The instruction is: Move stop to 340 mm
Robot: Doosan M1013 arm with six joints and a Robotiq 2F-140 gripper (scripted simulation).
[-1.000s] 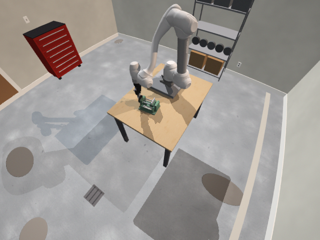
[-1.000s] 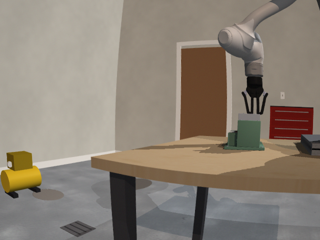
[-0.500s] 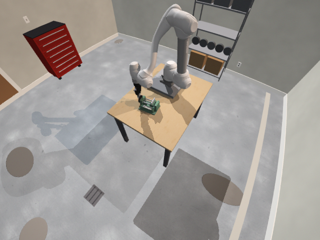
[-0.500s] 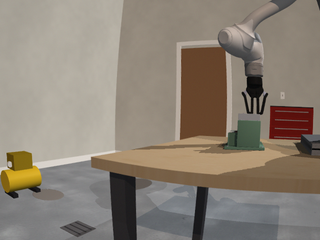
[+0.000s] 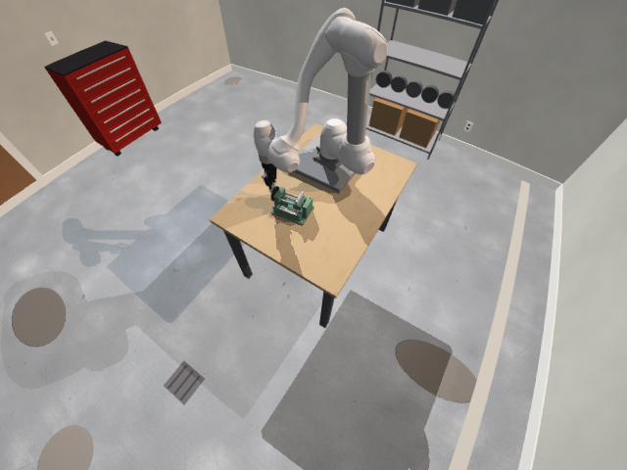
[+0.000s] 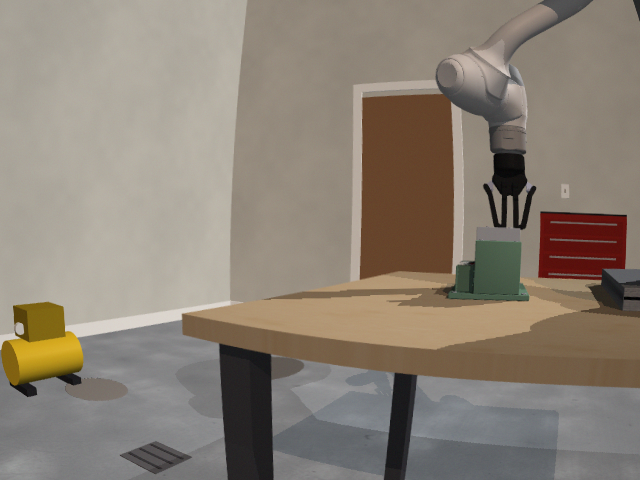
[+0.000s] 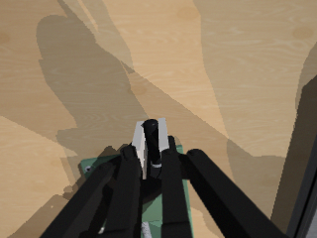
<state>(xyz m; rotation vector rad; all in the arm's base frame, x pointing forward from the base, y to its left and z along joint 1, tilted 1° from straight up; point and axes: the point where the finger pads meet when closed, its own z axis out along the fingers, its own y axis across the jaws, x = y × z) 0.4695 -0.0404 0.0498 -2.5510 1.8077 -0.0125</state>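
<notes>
Now: hand 1 cm to the right of the black handwheel handle and 2 cm above it. From my hand the other things lie so: grey stop block (2 cm behind, 19 cm to the left, 1 cm above).
</notes>
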